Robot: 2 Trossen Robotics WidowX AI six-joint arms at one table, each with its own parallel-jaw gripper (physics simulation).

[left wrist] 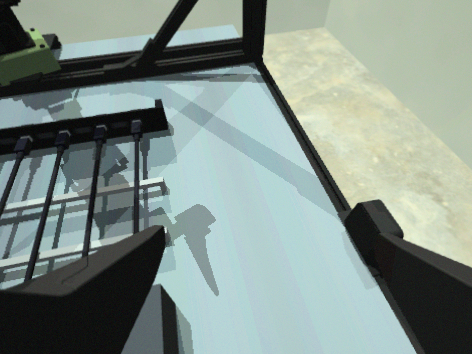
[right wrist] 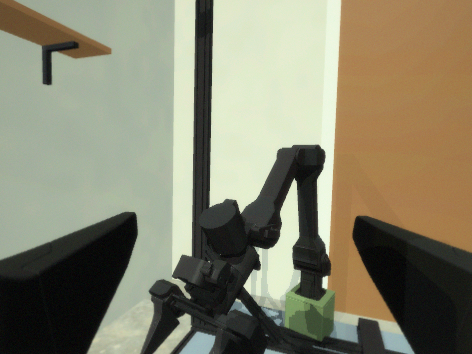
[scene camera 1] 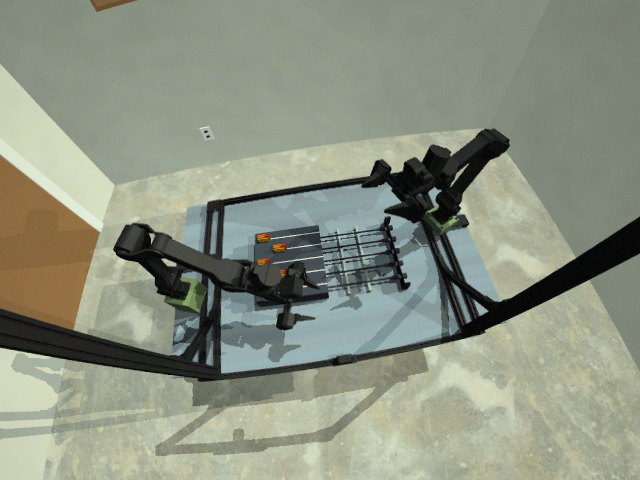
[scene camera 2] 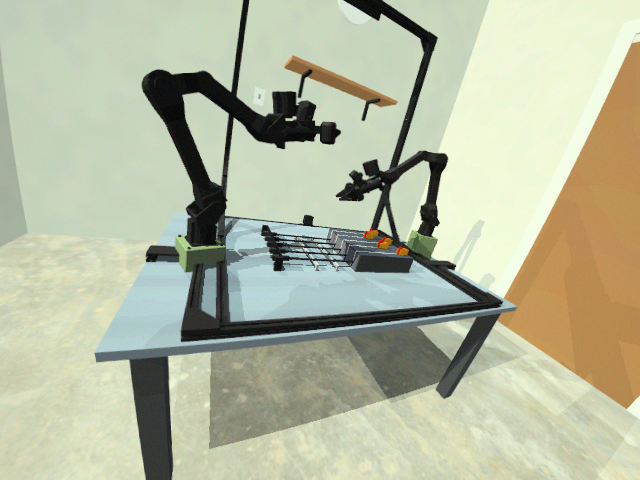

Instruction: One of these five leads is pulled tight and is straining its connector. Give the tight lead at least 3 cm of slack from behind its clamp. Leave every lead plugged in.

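Pixels of known places: left gripper, fingertip midpoint: (left wrist: pixel 268 239) (scene camera 1: pixel 317 303) (scene camera 2: pixel 337 197); right gripper, fingertip midpoint: (right wrist: pixel 247 224) (scene camera 1: pixel 372 198); left arm's base, origin of the base link: (right wrist: pixel 310 292) (scene camera 1: pixel 180 290) (scene camera 2: pixel 424 234); right arm's base, origin of the base link: (left wrist: pixel 13 44) (scene camera 1: pixel 442 215) (scene camera 2: pixel 200 240).
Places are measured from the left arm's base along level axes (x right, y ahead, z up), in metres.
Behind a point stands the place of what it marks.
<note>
Several black leads (left wrist: pixel 136 175) {z -0.083, x -0.152, y 0.658 m} run from the dark grey block (scene camera 1: pixel 310 232) (scene camera 2: pixel 382 264) over two pale rails to connectors on a black bar (left wrist: pixel 156 118) {z -0.084, x -0.152, y 0.773 m}. Red-orange clamps (scene camera 1: pixel 263 238) {z -0.022, x -0.252, y 0.246 m} (scene camera 2: pixel 402 251) {z -0.027, x -0.269, y 0.250 m} sit on the block; the left arm hides part of this area in scene camera 1. I cannot tell which lead is tight. My left gripper (scene camera 1: pixel 314 302) {z 0.084, x 0.000, y 0.496 m} (scene camera 2: pixel 339 195) {z 0.084, x 0.000, y 0.496 m} (left wrist: pixel 268 239) {z 0.084, x 0.000, y 0.496 m} is open and empty, above the block's front end. My right gripper (scene camera 1: pixel 375 198) {z 0.328, x -0.197, y 0.619 m} (scene camera 2: pixel 338 132) {z 0.328, x -0.197, y 0.619 m} is open and empty, high near the back edge, away from the leads.
A black frame (scene camera 1: pixel 289 195) {z -0.104, x -0.540, y 0.275 m} (scene camera 2: pixel 336 321) {z -0.091, x -0.647, y 0.569 m} borders the blue table (scene camera 2: pixel 305 297) {z -0.109, x -0.545, y 0.630 m}, with tall posts and diagonal braces. A small black box (scene camera 1: pixel 343 359) {z -0.055, x 0.132, y 0.588 m} (left wrist: pixel 374 227) {z -0.057, x 0.120, y 0.580 m} sits on the frame's front bar in scene camera 1. The left arm spans the block's near left side there.
</note>
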